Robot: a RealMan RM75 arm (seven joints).
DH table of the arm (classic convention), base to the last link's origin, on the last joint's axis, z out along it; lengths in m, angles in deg. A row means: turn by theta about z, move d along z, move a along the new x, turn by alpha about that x. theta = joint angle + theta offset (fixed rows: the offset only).
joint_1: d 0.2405; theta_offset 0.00; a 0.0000; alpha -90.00
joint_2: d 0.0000; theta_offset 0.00; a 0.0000; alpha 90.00
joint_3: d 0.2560; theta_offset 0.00; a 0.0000; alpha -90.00
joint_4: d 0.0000; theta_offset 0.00; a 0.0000; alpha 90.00
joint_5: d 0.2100; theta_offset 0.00; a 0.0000; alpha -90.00
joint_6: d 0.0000; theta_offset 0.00; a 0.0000; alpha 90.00
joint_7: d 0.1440; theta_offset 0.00; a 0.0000; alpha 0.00
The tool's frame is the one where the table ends.
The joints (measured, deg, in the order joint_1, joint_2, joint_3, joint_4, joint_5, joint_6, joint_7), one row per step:
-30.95 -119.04 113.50 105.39 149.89 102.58 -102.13
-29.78 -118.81 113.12 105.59 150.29 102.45 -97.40
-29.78 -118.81 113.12 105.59 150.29 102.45 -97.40
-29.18 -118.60 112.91 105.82 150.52 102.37 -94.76
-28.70 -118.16 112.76 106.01 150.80 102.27 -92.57
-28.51 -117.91 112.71 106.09 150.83 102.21 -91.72
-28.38 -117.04 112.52 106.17 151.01 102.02 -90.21
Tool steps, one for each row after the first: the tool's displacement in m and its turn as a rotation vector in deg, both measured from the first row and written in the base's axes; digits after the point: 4 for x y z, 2 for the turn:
-0.0055 0.0004 0.0023 -1.83 0.62 -2.82
-0.0055 0.0004 0.0023 -1.83 0.62 -2.82
-0.0083 0.0008 0.0041 -2.78 0.98 -4.54
-0.0117 0.0019 0.0066 -3.40 1.58 -6.02
-0.0133 0.0023 0.0078 -3.66 1.82 -6.59
-0.0171 0.0051 0.0117 -3.75 2.67 -7.76

